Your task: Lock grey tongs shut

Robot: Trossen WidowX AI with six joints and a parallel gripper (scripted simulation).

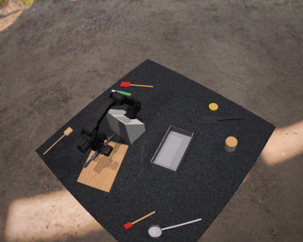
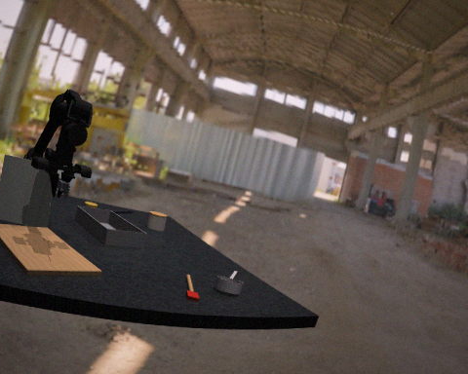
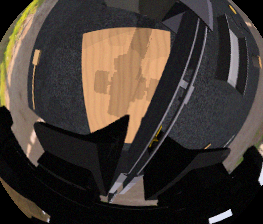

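My gripper tip is 40 mm below the thin grey arm and 20 mm to the left of it. From my gripper tip the other things lie so: green-handled tool: 540 mm to the left, 390 mm behind, 150 mm below; grey roasting tin: 340 mm to the left, 280 mm ahead, 130 mm below; wooden board: 150 mm below, 30 mm behind, 10 mm to the right.
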